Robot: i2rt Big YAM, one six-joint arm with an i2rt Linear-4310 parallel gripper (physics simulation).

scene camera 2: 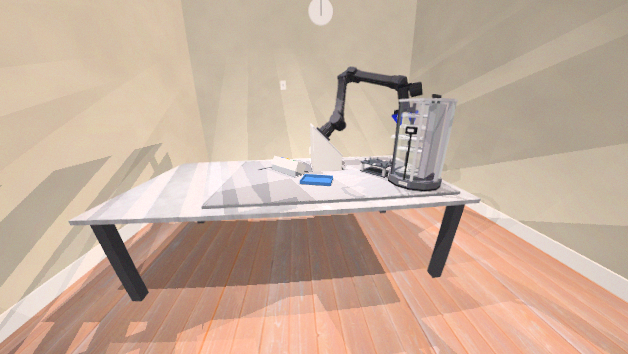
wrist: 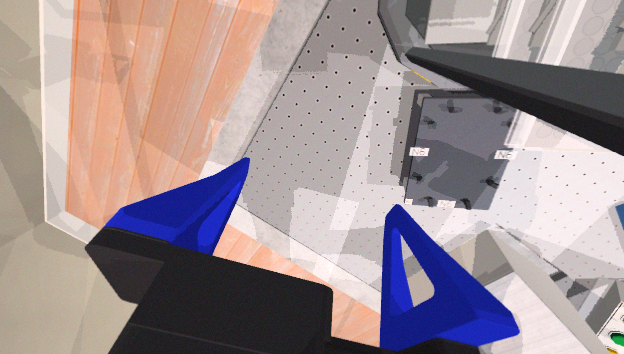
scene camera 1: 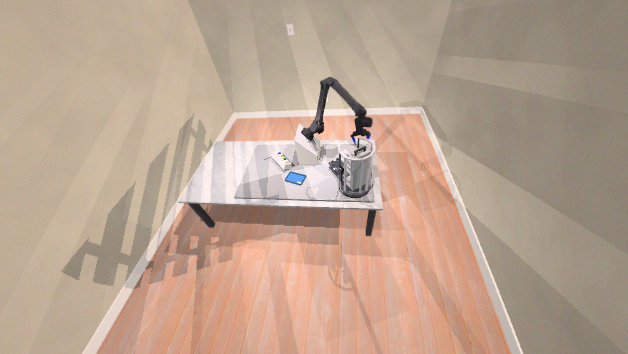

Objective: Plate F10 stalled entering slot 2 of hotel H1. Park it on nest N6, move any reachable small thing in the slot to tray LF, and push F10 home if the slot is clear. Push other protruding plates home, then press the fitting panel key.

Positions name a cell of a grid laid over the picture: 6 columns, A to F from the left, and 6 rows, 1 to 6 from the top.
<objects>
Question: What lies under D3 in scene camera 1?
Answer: A clear cylindrical plate rack.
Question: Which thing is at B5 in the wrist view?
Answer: My gripper.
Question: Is my gripper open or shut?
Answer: Open.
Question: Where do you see a clear cylindrical plate rack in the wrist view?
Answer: At F2
</objects>
